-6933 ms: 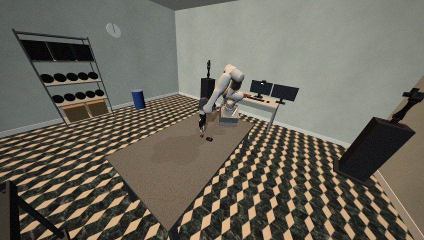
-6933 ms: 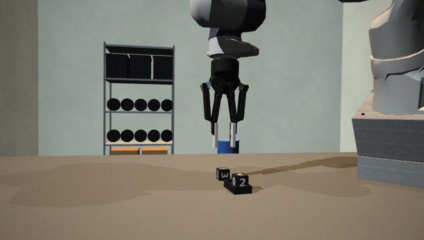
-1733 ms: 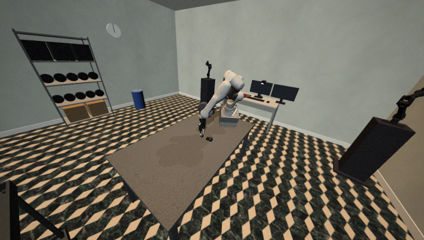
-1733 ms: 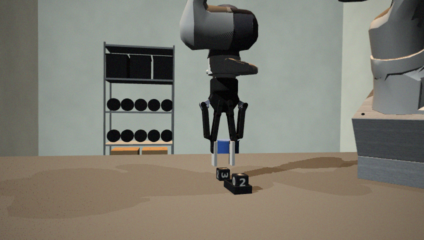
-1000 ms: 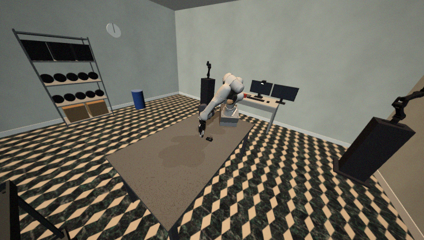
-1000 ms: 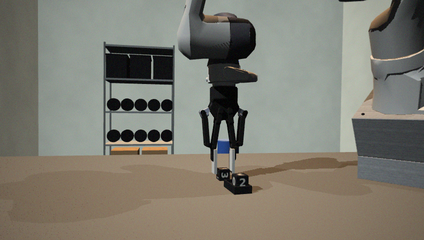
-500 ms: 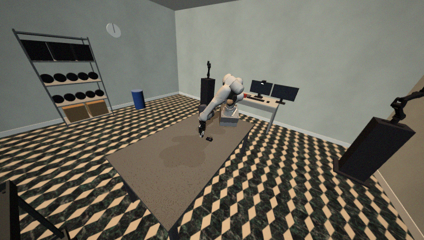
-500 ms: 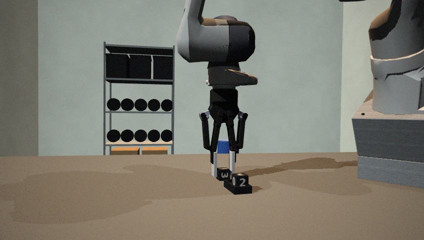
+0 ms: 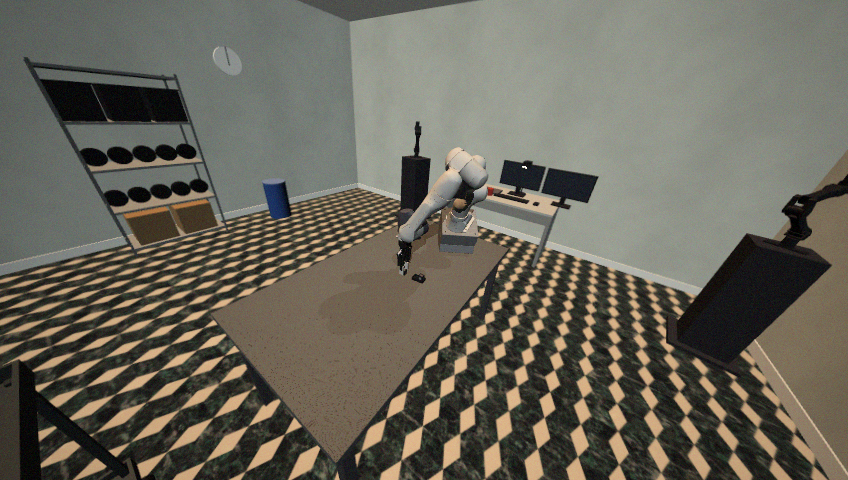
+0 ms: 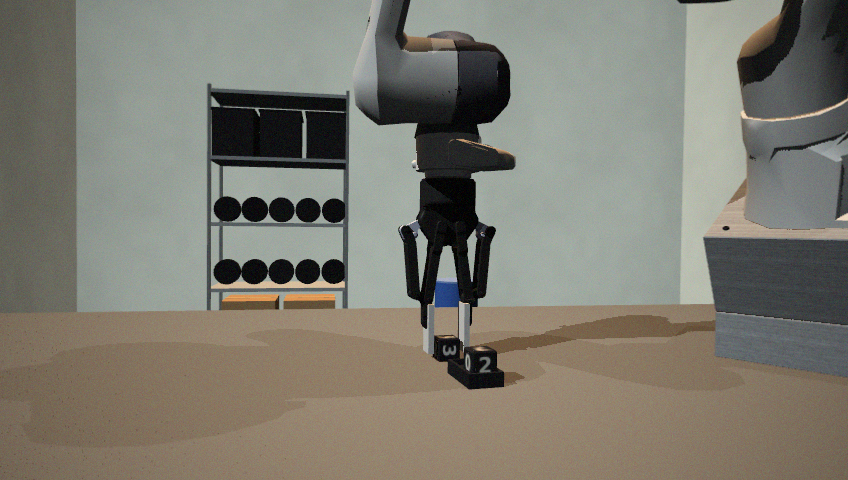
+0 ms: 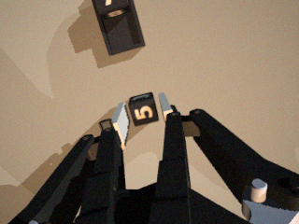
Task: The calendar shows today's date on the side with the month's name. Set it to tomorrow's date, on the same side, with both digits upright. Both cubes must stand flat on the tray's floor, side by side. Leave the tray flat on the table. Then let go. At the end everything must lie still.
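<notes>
Right now the black tray is 10 cm to the left of my hand, 3 cm below it and 3 cm behind it.
</notes>
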